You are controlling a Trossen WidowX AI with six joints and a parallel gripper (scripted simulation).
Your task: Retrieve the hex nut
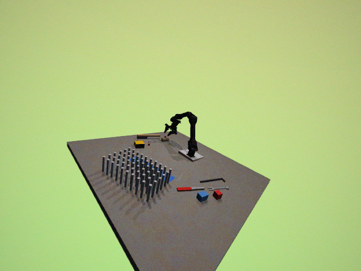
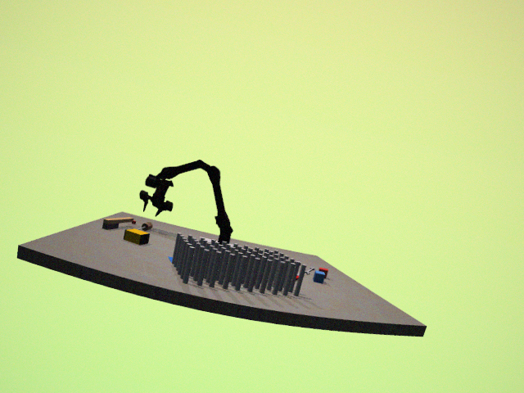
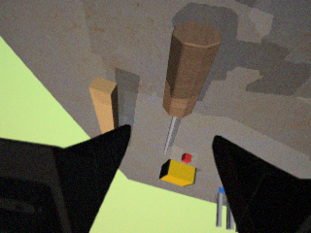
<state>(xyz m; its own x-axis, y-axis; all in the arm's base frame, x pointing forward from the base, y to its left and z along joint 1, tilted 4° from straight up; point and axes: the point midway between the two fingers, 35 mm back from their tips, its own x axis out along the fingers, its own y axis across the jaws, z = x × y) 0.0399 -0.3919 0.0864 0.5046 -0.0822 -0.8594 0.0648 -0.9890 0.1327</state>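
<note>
Now: gripper tip 100 mm short of the brown-handled tool, 70 mm above it and 10 mm to the right of it. From my gripper tip the other things lie so: blue taped strip 430 mm to the left, 400 mm ahead, 80 mm below; then yellow block 340 mm ahead, 70 mm to the left, 60 mm below; then hex nut 530 mm to the left, 530 mm ahead, 80 mm below.
</note>
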